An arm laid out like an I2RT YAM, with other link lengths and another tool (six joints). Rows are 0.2 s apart.
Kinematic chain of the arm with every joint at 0, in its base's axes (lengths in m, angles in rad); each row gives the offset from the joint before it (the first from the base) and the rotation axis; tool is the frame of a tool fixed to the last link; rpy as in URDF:
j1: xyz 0 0 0.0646 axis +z
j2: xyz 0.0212 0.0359 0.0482 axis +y
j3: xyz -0.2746 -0.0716 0 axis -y
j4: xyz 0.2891 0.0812 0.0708 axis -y
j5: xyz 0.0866 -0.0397 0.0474 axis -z
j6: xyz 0.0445 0 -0.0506 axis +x
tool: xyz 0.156 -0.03 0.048 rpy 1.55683 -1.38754 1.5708
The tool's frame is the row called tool.
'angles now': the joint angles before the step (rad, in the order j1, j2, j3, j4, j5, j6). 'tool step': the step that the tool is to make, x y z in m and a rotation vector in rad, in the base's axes. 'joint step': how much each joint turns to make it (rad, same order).
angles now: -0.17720 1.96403 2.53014 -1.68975 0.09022 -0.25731
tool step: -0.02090 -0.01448 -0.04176 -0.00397 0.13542 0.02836
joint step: -0.04577 -0.04772 -0.17249 0.00003 0.00076 -0.08049
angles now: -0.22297 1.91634 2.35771 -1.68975 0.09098 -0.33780
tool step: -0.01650 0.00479 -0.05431 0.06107 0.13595 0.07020
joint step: -0.03053 -0.02784 -0.18460 0.01600 -0.05150 -0.09079
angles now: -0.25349 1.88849 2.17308 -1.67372 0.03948 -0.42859
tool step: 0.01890 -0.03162 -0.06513 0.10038 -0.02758 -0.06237
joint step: -0.09804 0.00188 -0.23351 0.23157 -0.10871 -0.01640
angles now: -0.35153 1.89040 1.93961 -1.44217 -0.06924 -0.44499
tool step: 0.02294 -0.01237 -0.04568 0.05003 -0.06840 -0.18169
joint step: 0.00152 0.00076 -0.17587 0.24034 -0.03090 0.19454
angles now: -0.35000 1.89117 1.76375 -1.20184 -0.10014 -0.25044
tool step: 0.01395 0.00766 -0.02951 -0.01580 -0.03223 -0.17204
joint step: 0.07133 0.00152 -0.11330 0.16595 0.06943 0.23384
